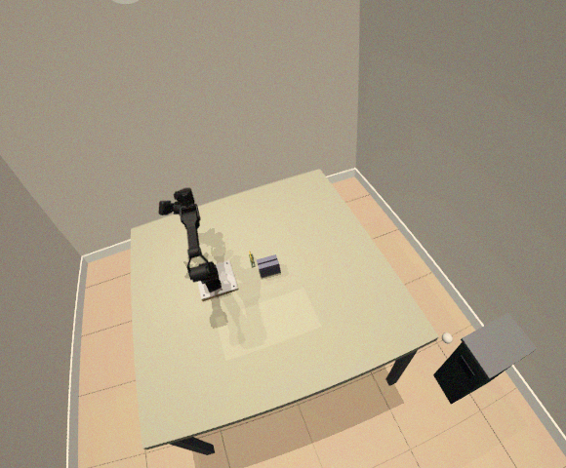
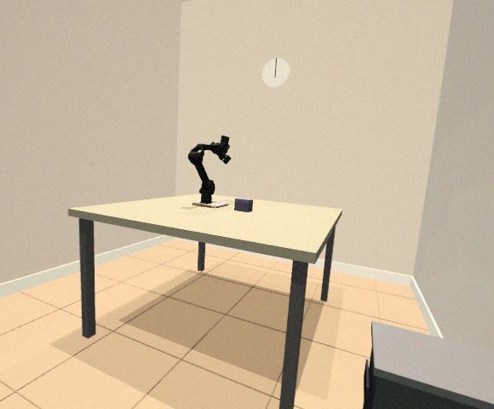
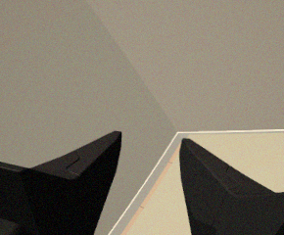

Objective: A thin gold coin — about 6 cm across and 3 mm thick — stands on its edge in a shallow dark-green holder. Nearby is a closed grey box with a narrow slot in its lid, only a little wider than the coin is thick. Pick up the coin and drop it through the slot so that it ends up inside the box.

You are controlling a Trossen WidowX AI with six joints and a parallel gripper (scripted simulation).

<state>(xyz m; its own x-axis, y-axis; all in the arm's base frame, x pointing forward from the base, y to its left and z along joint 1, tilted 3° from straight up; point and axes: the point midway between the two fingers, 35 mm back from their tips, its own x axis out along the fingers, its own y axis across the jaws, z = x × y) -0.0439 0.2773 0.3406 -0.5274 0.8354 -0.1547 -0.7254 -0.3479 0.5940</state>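
Now: the gold coin 28 cm ahead of my gripper tip, 25 cm to the right of it and 33 cm below it.
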